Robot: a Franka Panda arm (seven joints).
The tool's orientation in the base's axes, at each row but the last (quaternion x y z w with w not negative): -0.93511, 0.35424, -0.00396, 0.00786; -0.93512, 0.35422, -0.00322, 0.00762; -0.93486, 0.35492, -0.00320, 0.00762; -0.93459, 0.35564, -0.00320, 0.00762; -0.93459, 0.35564, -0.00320, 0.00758; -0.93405, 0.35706, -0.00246, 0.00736; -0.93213, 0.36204, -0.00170, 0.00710; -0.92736, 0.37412, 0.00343, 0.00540; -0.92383, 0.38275, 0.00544, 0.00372; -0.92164, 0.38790, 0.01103, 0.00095; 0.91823, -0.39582, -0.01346, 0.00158
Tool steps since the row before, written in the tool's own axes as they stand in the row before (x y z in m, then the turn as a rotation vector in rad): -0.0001, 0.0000, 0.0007, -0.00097, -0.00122, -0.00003; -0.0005, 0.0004, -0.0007, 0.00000, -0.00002, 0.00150; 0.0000, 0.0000, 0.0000, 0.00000, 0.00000, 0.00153; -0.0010, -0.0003, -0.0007, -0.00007, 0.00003, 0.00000; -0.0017, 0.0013, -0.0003, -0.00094, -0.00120, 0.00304; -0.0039, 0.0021, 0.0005, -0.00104, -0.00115, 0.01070; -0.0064, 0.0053, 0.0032, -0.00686, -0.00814, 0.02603; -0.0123, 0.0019, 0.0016, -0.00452, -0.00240, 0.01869; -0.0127, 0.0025, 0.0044, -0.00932, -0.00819, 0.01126; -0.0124, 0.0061, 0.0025, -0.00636, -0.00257, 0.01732; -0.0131, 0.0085, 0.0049, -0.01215, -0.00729, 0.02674
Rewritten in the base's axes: -0.0001, 0.0001, -0.0007, 0.00008, 0.00156, 0.00005; -0.0006, 0.0000, 0.0007, 0.00003, 0.00003, -0.00150; 0.0000, 0.0000, 0.0000, 0.00002, 0.00002, -0.00153; -0.0006, 0.0009, 0.0007, -0.00007, 0.00002, 0.00000; -0.0021, 0.0002, 0.0003, 0.00013, 0.00156, -0.00302; -0.0043, 0.0010, -0.0005, 0.00010, 0.00168, -0.01068; -0.0083, 0.0004, -0.0033, 0.00065, 0.01095, -0.02590; -0.0102, 0.0072, -0.0015, -0.00163, 0.00510, -0.01862; -0.0108, 0.0073, -0.0042, -0.00088, 0.01251, -0.01112; -0.0131, 0.0046, -0.0022, -0.00295, 0.00652, -0.01720; -0.0153, 0.0037, -0.0045, -0.00373, 0.01405, -0.02654
